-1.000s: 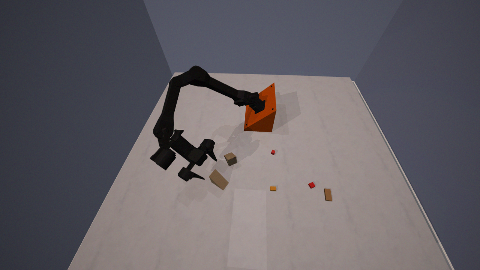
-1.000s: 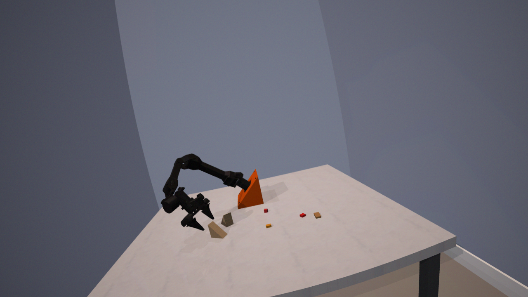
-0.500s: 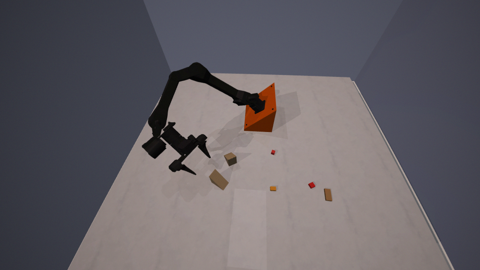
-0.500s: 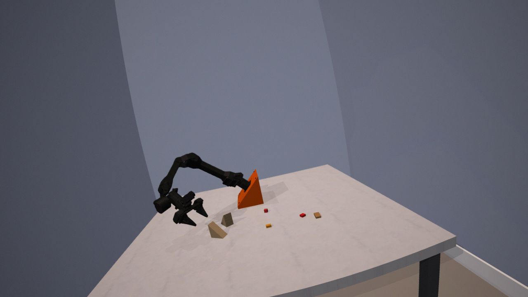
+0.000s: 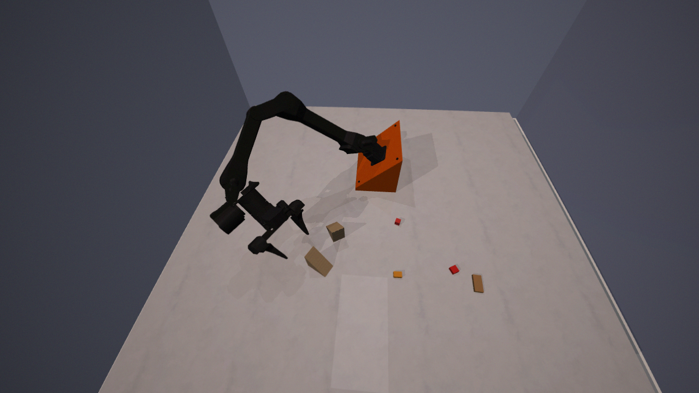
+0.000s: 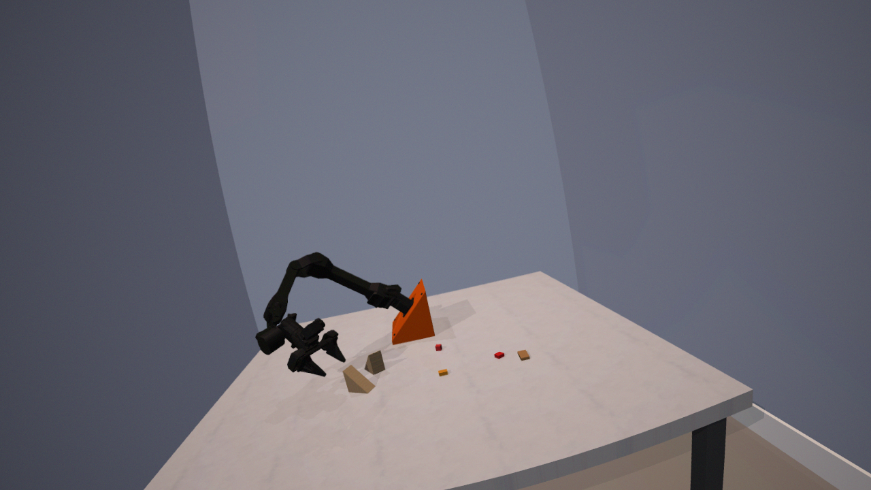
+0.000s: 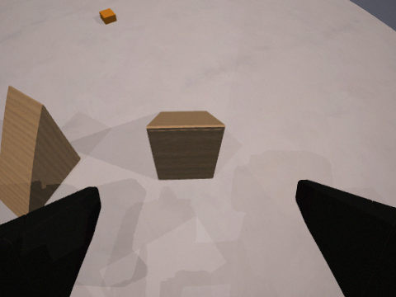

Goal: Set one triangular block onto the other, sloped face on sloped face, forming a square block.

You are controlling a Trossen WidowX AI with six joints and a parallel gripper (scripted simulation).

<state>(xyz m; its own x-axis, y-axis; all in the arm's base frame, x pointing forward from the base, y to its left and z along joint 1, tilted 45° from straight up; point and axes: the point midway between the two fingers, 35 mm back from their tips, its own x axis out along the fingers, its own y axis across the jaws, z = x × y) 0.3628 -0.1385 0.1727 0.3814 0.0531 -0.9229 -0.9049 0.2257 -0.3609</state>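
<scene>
Right now my gripper tip is 50 mm to the right of the triangular block, 50 mm above it and 20 mm short of it. From my gripper tip the other things lie so: small orange piece (300 mm to the left, 60 mm below, 20 mm ahead); then flat tan piece (520 mm to the left, 60 mm below, 10 mm ahead).
</scene>
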